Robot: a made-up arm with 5 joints. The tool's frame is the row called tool.
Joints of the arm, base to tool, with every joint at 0 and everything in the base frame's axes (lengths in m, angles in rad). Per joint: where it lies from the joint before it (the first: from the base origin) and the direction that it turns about. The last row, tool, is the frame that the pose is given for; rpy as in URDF.
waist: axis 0 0 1 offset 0.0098 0.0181 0.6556
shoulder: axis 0 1 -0.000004 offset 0.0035 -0.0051 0.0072
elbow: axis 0 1 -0.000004 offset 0.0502 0.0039 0.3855
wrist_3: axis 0 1 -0.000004 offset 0.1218 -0.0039 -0.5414
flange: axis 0 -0.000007 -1 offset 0.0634 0.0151 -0.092
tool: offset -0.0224 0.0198 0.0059 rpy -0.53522 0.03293 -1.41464
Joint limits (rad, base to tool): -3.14..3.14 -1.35..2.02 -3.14..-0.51 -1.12..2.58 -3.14..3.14
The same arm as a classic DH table. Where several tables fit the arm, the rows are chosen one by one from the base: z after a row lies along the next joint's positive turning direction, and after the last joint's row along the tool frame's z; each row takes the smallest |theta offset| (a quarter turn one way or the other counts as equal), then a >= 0, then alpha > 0; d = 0 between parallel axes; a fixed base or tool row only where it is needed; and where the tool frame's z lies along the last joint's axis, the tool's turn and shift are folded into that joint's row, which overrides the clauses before.
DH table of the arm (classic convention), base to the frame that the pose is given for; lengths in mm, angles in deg. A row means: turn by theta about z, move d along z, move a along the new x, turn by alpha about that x. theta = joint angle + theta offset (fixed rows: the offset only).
base (fixed): theta offset 61.57  d 0  a 20.6  alpha 0
waist: theta offset -61.57  d 662.8  a 3.5  alpha -90
shoulder: theta offset -82.58  d 0  a 388.8  alpha 0
elbow: theta offset -20.1  d 0  a -554.9  alpha 0
wrist_3: theta offset -77.32  d 10  a -63.4  alpha 90
flange: theta offset 84.23  d 51.9  a 22  alpha -149.28
tool (fixed): theta offset -176.3  d -39.7  a 0  alpha 0
Joint limits (deg, base to tool): -179.91..179.91 -77.35..115.74 -179.91..-29.22 -64.17..147.82 -179.91..179.91

